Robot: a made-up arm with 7 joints.
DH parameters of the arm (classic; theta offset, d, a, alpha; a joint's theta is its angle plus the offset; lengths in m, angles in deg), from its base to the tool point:
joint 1: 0 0.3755 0 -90
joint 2: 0 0 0 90
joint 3: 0 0.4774 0.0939 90
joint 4: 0 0 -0.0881 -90
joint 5: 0 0.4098 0 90
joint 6: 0 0 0.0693 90
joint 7: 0 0 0 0
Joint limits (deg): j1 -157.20..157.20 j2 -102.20..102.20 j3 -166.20..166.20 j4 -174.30..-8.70 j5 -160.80..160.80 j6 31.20..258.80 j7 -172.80..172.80
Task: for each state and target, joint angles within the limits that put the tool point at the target. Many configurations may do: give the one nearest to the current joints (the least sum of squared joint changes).
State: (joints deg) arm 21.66 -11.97 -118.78 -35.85 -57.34 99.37 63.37
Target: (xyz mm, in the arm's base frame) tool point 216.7 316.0 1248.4
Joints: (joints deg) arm 64.80 22.68 -115.20 -8.70 -54.62 131.38 63.37
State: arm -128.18 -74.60 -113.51 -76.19 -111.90 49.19 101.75
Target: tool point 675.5 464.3 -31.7
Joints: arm -157.20 -90.31 -151.70 -59.07 -112.30 45.93 101.75
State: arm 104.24 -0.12 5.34 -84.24 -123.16 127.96 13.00
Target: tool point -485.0 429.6 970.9
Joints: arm 122.16 13.69 17.73 -66.73 -120.71 122.79 13.00
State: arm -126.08 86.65 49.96 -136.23 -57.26 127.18 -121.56
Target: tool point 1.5 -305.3 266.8
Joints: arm -157.20 64.25 54.94 -165.49 -61.24 131.57 -121.56
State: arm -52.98 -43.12 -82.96 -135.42 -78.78 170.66 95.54
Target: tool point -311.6 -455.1 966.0
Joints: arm -15.39 -27.04 -84.45 -87.47 -68.46 153.27 95.54
